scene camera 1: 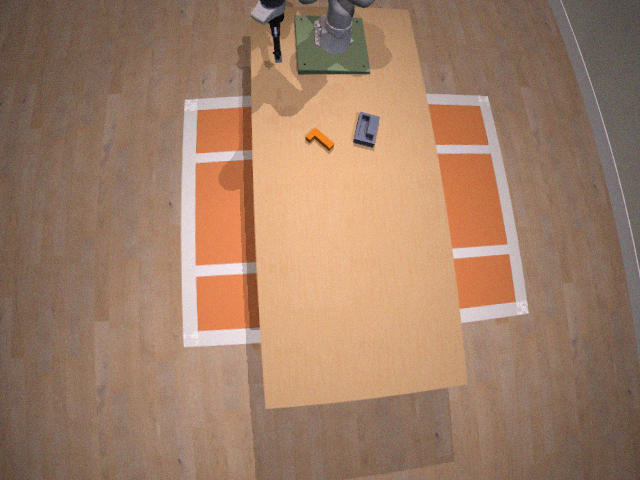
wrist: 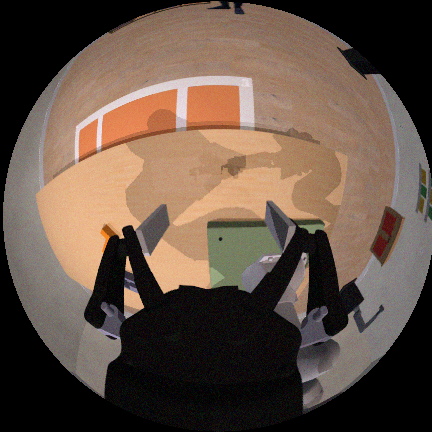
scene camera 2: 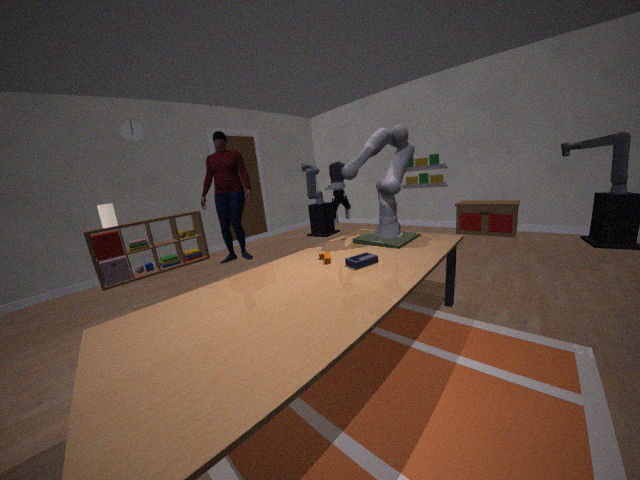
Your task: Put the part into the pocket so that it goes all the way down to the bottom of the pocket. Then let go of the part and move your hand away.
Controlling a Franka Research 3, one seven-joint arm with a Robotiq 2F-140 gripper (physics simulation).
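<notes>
An orange L-shaped part (scene camera 1: 320, 138) (scene camera 2: 325, 257) lies flat on the table. In the wrist view the part (wrist: 107, 234) shows at the left, partly hidden behind a finger. A dark blue-grey block (scene camera 1: 375, 129) (scene camera 2: 361, 260) with an L-shaped pocket (scene camera 1: 366, 125) lies beside it, apart from the part. In the wrist view the block (wrist: 131, 281) is mostly hidden by the gripper. My gripper (scene camera 1: 278, 59) (wrist: 215, 212) is open and empty. It hangs above the table near the robot's base, well away from the part and the block.
The arm stands on a green base plate (scene camera 1: 305, 56) (scene camera 2: 367, 239) (wrist: 235, 240) at one end of the long table (scene camera 1: 356, 258) (scene camera 2: 206, 361). A person (scene camera 2: 229, 191) stands beyond the table. A low shelf unit (scene camera 2: 150, 220) stands at the left wall.
</notes>
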